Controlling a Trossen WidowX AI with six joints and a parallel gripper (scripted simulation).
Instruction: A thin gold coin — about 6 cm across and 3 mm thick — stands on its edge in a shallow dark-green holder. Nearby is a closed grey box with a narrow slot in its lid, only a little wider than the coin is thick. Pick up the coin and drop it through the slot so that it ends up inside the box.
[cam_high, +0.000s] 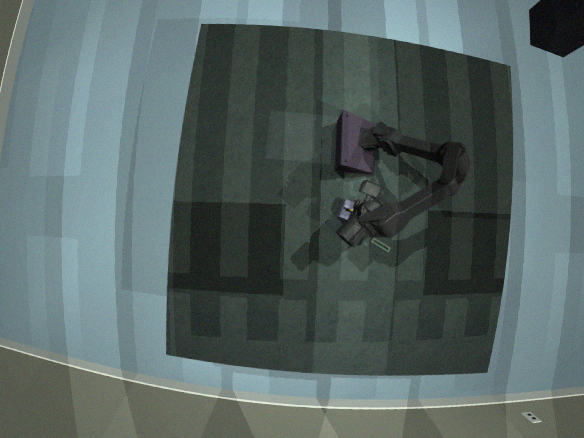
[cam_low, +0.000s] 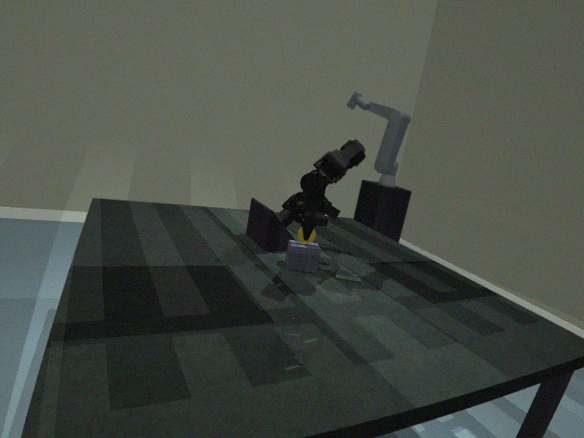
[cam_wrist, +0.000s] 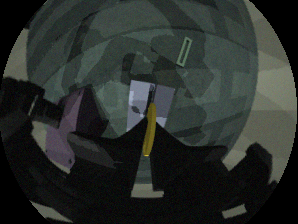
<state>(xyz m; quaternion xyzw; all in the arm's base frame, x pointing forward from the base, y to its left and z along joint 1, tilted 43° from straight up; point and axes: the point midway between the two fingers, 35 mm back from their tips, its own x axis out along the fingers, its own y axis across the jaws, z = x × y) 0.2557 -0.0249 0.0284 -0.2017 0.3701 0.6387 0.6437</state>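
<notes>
My gripper tip is 20 mm below the gold coin.
</notes>
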